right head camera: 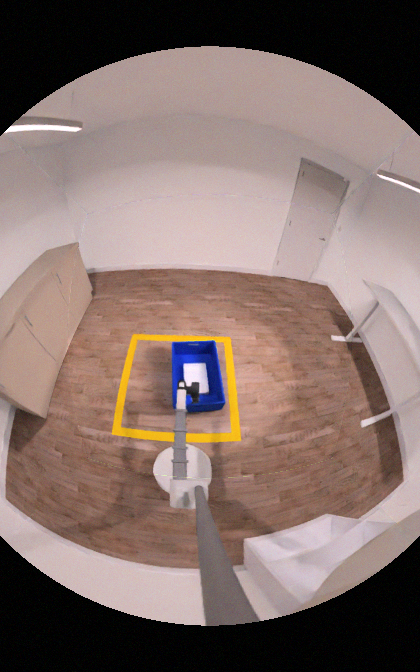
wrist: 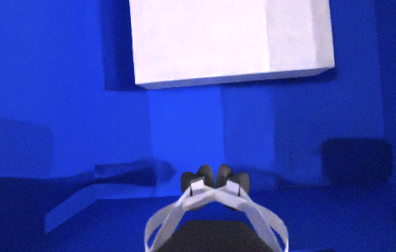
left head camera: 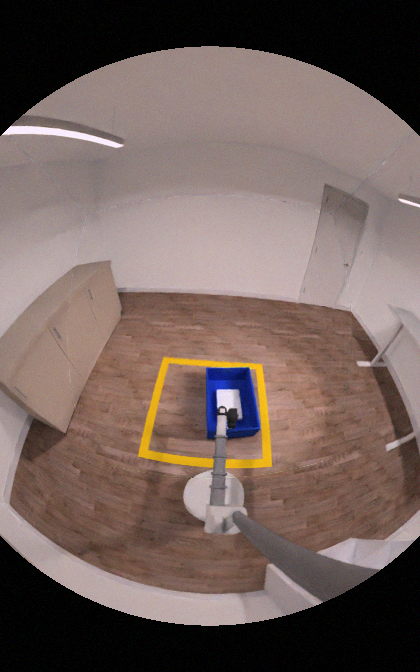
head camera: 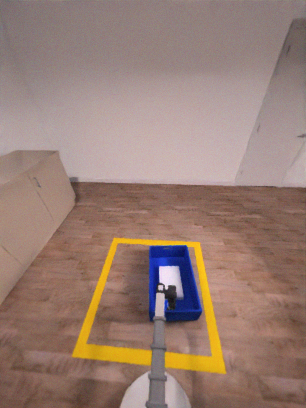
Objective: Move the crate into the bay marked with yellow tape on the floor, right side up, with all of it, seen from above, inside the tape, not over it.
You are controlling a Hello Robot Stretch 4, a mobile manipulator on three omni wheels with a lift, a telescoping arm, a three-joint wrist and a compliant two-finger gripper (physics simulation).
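Frame: origin at the robot's base, x back, y right, z up, level; centimetres.
Seen in the pictures: gripper, fingertip midpoint: [wrist: 214, 179].
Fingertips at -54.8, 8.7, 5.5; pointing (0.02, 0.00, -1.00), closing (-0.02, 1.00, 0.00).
Offsets run from my fingertips to a thing's top centre, as dx, dy, dz. "pt": to the spot under its first point.
The blue crate @(-25.4, +0.5, +13.7) [head camera: 190, 280] [left head camera: 250, 405] [right head camera: 216, 380] [wrist: 185, 125] is upright, open side up, and holds a white block @(-25.5, +0.4, -1.2) [head camera: 170, 277] [left head camera: 229, 397] [right head camera: 195, 372] [wrist: 200, 40]. In the head views it appears inside the yellow tape @(pt +27.2, -32.8, -8.2) [head camera: 125, 354] [left head camera: 265, 430] [right head camera: 150, 434], close to its far and right strips, with wider floor on the left and near sides. Whether its base touches the floor is unclear. My gripper [head camera: 171, 302] [left head camera: 231, 420] [right head camera: 194, 394] [wrist: 214, 179] is over or inside the crate's near end, short of the block. Its fingertips are nearly together, with nothing visible between them.
A beige cabinet [head camera: 37, 200] [left head camera: 80, 330] [right head camera: 45, 320] stands at the left. A door [head camera: 272, 110] [left head camera: 335, 245] [right head camera: 312, 220] is at the far right. A white table [left head camera: 407, 345] [right head camera: 395, 330] is on the right. White open bins [right head camera: 300, 545] are at the near right.
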